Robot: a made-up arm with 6 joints.
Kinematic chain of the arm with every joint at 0, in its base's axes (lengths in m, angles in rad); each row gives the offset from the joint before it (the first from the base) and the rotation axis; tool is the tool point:
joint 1: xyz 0 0 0.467 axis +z
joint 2: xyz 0.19 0 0 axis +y
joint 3: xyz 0 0 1.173 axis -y
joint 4: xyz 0 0 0.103 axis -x
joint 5: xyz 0.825 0 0 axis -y
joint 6: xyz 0.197 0 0 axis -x
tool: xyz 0 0 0
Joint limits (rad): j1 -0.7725..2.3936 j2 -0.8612..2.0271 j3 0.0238..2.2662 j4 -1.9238..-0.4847 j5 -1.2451..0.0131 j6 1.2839..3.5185
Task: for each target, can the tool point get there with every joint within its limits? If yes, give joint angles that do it. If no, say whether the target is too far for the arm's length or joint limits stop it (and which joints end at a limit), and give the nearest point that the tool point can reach.
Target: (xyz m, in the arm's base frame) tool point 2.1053 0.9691 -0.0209
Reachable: yes | joints 0.4002 1.7473 1.3759 -1.3926 -0.3821 1.5098
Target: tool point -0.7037 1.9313 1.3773
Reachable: yes | joints 1.8751 1.3285 2.0507 -0.6992 -0.8194 3.0971
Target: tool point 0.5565 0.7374 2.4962
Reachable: yes | joints 0.8919 0.5179 1.8601 -0.9213 -0.1922 2.6016
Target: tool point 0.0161 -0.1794 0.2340
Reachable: no: joint limits stop it (at a limit: joint 1, joint 2, joint 3, joint 4, joint 5) | nearest point 0.6439 -0.5061 -0.8301 | short by 1.278 m
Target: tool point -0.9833 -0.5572 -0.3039
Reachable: no: joint limits stop it (at a limit: joint 1, joint 2, joint 3, joint 5) | nearest point -0.7332 0.4772 -0.8521 | short by 1.197 m
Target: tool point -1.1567 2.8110 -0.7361
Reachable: no: too far | nearest point -0.8437 2.0503 -0.3888 | short by 0.893 m
